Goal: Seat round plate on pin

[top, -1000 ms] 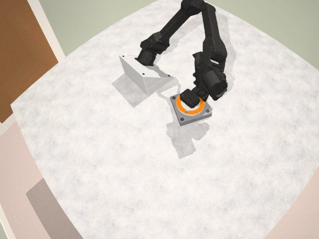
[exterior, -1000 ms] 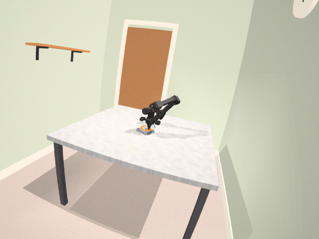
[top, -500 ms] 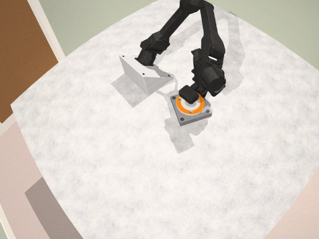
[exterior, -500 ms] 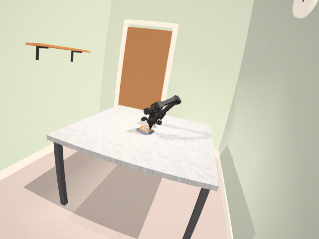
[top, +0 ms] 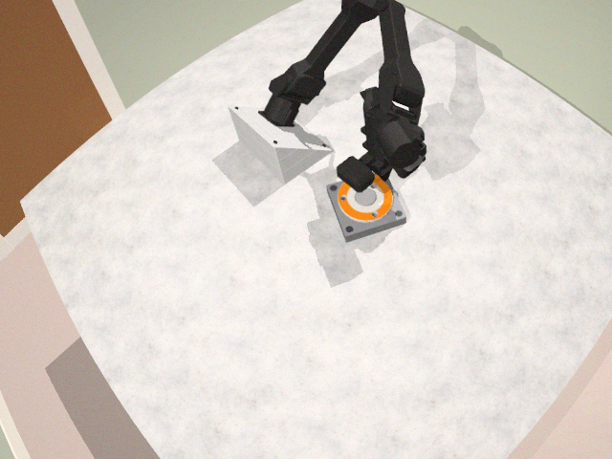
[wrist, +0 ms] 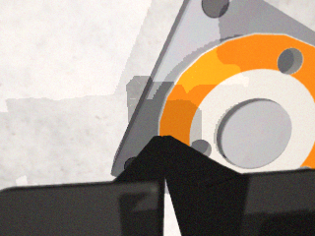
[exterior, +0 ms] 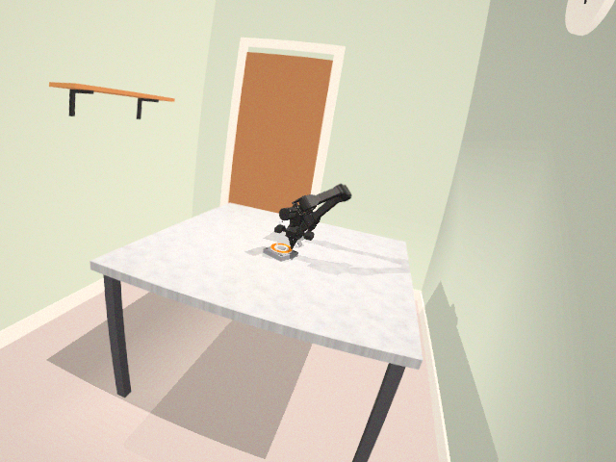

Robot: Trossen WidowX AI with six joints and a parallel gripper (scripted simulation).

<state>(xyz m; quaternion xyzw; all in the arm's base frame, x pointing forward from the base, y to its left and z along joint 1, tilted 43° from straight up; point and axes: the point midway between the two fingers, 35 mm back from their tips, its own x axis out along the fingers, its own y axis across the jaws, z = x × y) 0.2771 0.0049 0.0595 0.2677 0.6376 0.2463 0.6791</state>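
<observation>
My gripper tip is now 30 mm to the left of the round plate, 10 mm past it and 10 mm above it.
</observation>
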